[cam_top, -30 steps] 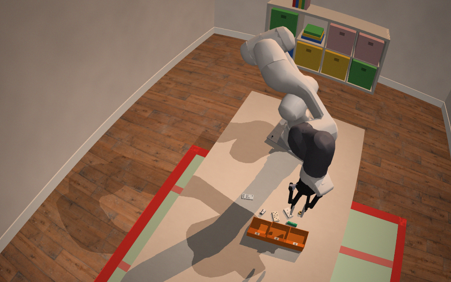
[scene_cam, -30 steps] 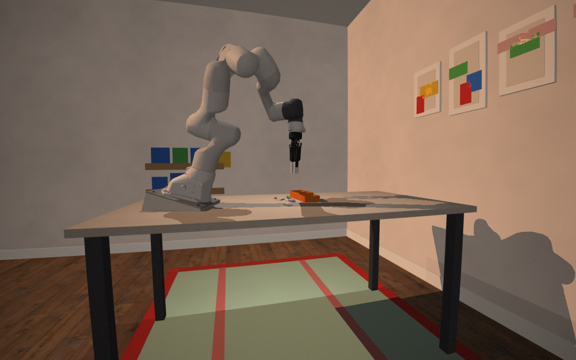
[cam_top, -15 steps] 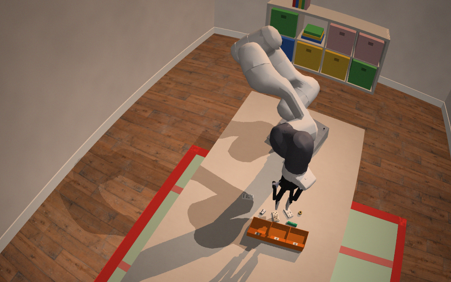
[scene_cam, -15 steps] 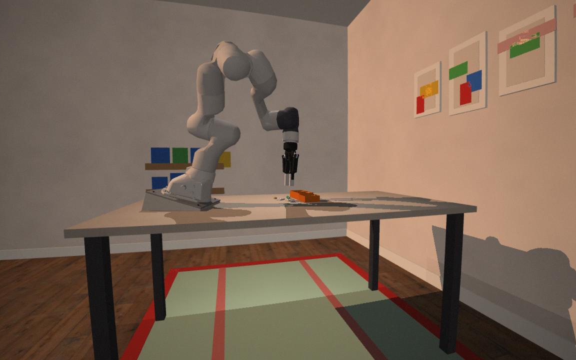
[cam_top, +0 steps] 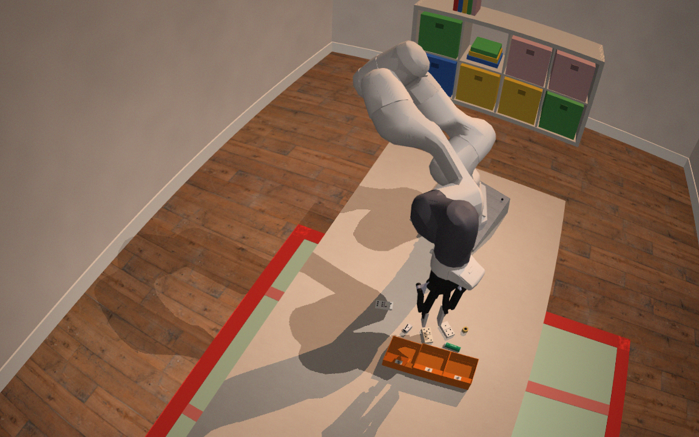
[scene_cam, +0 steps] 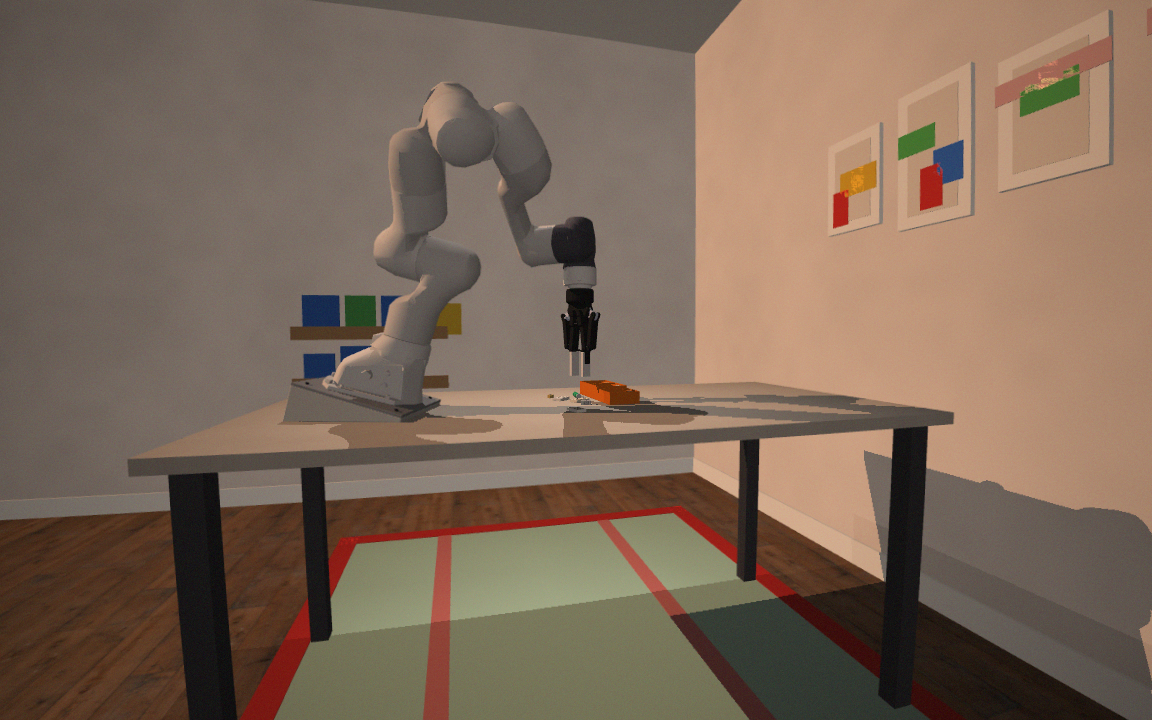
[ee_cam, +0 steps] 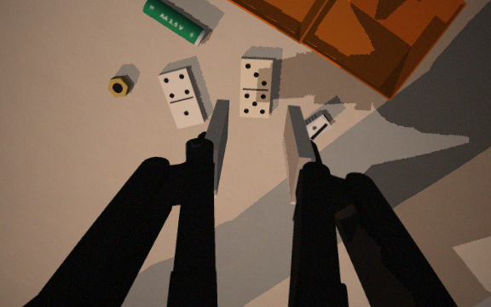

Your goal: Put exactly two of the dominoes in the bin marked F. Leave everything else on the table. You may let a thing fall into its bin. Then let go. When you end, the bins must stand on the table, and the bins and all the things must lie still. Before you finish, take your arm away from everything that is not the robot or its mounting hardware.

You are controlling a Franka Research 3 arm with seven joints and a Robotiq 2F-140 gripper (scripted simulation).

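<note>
My gripper is now 100 mm short of the orange three-compartment bin, 30 mm to the right of it and 80 mm above it. From my hand the other things lie so: brass nut (50 mm behind, 110 mm to the left, 100 mm below); then green battery (20 mm ahead, 80 mm to the left, 90 mm below); then grey ribbed item (60 mm to the right, 90 mm below).
</note>
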